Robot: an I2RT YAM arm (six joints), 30 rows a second.
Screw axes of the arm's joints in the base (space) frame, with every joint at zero. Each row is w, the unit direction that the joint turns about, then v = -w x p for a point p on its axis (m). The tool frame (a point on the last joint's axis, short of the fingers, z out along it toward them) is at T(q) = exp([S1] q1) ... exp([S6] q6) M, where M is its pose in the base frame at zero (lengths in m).
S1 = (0, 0, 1, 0, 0, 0)
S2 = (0, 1, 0, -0.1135, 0, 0.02)
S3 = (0, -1, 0, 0.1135, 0, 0.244)
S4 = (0, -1, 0, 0.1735, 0, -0.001)
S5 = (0, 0, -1, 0, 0.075, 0)
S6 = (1, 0, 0, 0, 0.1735, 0)
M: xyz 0.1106 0 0.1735 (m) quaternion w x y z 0.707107 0 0.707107 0
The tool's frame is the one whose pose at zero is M.
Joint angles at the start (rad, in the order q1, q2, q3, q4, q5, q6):
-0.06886, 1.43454, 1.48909, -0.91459, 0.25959, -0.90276
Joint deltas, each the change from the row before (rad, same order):
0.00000, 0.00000, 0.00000, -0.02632, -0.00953, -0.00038
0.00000, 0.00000, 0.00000, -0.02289, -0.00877, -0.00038
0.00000, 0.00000, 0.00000, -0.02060, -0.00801, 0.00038
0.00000, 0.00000, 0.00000, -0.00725, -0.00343, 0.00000
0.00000, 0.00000, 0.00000, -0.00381, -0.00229, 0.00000
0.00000, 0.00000, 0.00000, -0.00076, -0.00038, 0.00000
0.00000, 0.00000, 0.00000, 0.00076, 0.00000, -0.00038
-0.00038, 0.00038, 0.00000, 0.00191, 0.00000, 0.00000
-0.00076, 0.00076, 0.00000, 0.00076, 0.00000, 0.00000
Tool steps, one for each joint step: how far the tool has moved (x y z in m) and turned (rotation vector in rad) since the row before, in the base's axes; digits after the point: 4 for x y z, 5 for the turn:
-0.0021, 0.0005, -0.0019, 0.00887, 0.02587, 0.00640
-0.0019, 0.0004, -0.0016, 0.00819, 0.02247, 0.00575
-0.0017, 0.0004, -0.0014, 0.00799, 0.02001, 0.00456
-0.0006, 0.0002, -0.0005, 0.00325, 0.00704, 0.00204
-0.0003, 0.0001, -0.0003, 0.00211, 0.00367, 0.00135
-0.0001, 0.0000, -0.0001, 0.00036, 0.00074, 0.00022
0.0001, 0.0000, 0.0000, -0.00026, -0.00066, 0.00030
0.0003, -0.0001, 0.0000, -0.00011, -0.00153, -0.00038
0.0002, -0.0002, -0.0002, 0.00000, 0.00000, -0.00076

